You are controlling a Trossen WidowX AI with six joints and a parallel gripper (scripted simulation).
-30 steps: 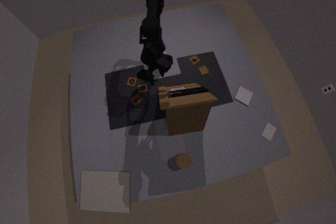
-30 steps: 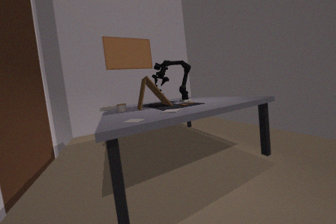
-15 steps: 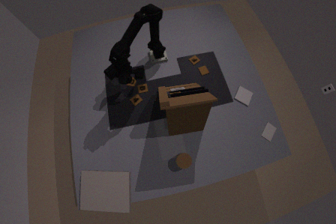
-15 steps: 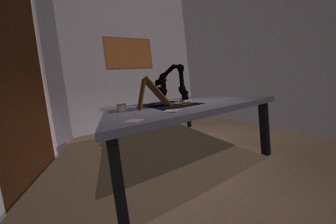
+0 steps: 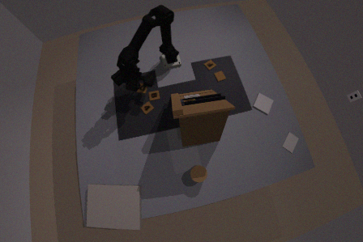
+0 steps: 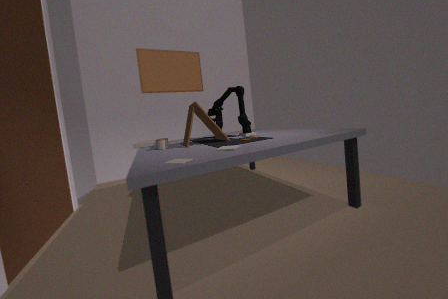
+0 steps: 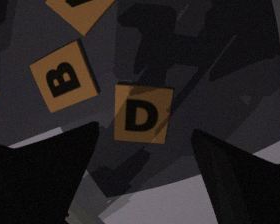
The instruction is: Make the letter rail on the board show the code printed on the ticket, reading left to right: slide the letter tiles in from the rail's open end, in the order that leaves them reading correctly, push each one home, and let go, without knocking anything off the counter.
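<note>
Right now my gripper tip is 40 mm above the letter tile. Also, from my gripper tip: white box 570 mm ahead, 320 mm to the right, 30 mm below; white ticket 240 mm to the left, 180 mm ahead, 40 mm above; dark mat 210 mm to the left, 70 mm ahead, 50 mm below.
</note>
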